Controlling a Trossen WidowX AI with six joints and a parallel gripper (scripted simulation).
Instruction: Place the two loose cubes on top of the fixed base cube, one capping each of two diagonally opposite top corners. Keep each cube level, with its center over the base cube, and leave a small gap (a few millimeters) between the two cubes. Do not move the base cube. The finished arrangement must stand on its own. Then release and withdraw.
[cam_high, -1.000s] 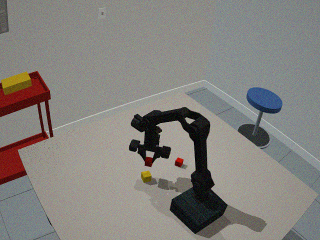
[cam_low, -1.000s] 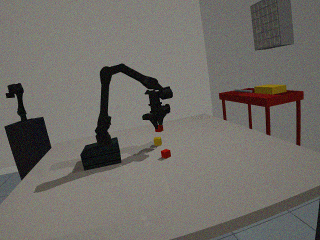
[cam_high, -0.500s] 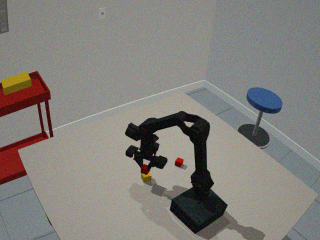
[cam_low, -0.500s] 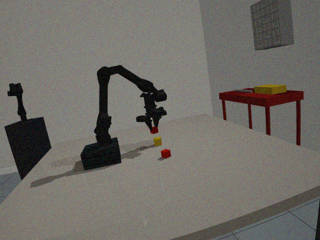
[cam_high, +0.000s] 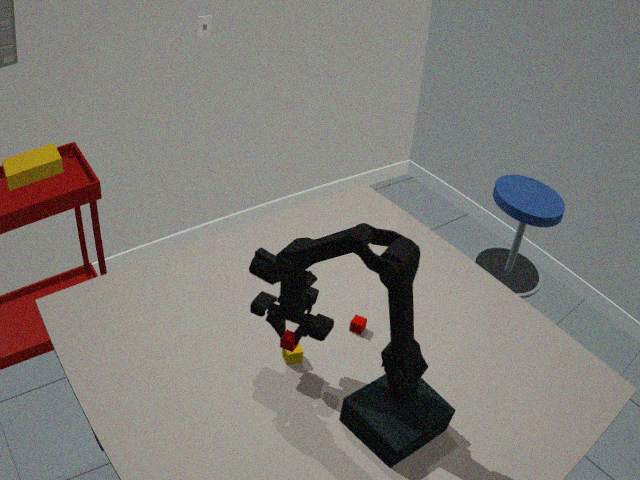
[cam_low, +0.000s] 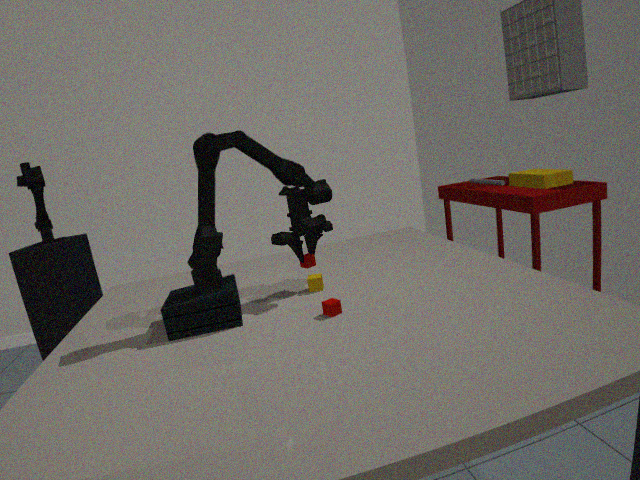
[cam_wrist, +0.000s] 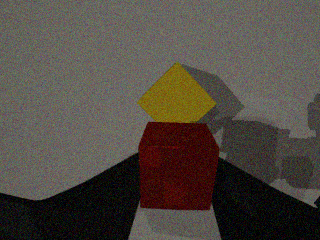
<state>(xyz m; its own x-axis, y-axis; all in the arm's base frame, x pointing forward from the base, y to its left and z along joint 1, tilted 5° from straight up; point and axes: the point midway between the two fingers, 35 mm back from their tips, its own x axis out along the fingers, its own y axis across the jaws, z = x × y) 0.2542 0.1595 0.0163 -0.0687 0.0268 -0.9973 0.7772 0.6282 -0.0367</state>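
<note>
My gripper tip is 6 cm above the yellow cube, 2 cm to the left of it and 1 cm short of it. The rest, counted from my gripper tip: red cube 22 cm to the right, 7 cm below, 5 cm ahead.
</note>
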